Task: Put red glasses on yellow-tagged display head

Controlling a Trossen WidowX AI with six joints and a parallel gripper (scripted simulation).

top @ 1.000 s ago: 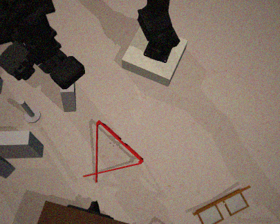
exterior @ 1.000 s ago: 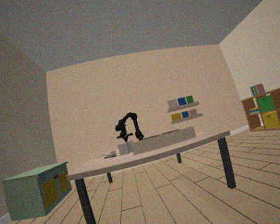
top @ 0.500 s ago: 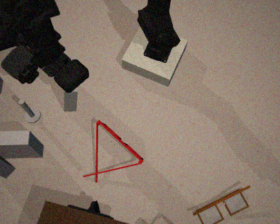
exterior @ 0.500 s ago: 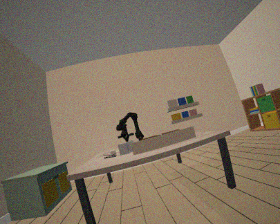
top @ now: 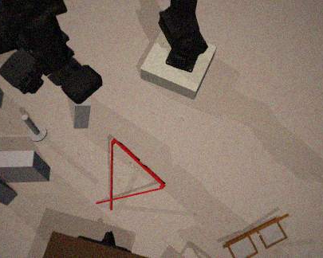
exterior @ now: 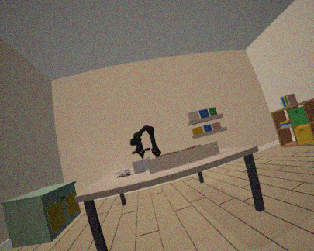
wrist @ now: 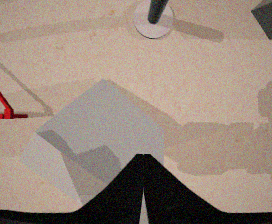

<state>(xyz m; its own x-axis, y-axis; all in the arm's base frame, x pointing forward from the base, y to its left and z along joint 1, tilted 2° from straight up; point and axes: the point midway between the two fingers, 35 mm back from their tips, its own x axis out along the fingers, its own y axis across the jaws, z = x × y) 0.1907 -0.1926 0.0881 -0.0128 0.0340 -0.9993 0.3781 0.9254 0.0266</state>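
Now: gripper tip 9 cm short of the small peg, 8 cm above it and 5 cm to the left of it.
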